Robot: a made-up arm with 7 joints.
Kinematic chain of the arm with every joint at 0, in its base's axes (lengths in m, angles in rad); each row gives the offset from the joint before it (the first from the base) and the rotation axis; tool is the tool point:
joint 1: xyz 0 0 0 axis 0 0.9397 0.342
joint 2: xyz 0 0 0 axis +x
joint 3: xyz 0 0 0 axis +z
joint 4: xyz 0.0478 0 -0.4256 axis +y
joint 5: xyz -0.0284 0 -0.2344 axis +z
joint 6: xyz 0 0 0 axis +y
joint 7: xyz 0 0 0 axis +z
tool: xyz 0 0 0
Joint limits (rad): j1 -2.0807..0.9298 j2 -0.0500..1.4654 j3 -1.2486..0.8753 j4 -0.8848..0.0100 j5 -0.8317..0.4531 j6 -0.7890..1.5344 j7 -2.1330..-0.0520
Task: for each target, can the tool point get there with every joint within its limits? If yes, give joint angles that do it. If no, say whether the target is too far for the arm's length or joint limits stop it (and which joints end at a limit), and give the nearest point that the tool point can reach.
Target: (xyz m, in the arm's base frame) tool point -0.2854 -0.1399 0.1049
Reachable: no: joint limits stop it (at a limit: joint 1, joint 2, joint 3, joint 4) | nearest point -0.4789 -0.1304 -0.4349 | short by 0.574 m
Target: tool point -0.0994 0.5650 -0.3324
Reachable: yes | joints 0.3796 1.1089 -0.4539 -0.3682 -0.2870 -0.2641 -0.4386
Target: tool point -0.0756 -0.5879 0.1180
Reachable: no: joint limits stop it (at a limit: joint 1, joint 2, joint 4) | nearest point 0.3614 -0.4839 0.1874 | short by 0.455 m
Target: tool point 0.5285 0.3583 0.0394
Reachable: yes | joints -1.0430 0.8903 0.2185 -0.8046 0.2769 -0.1781 -0.8838
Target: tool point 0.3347 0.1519 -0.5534
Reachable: yes | joints -0.4263 0.2947 -0.1550 -0.2109 -0.6673 0.5113 -1.7091
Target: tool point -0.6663 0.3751 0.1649
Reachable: no: too far | nearest point -0.4120 0.4916 -0.1553 | short by 0.425 m
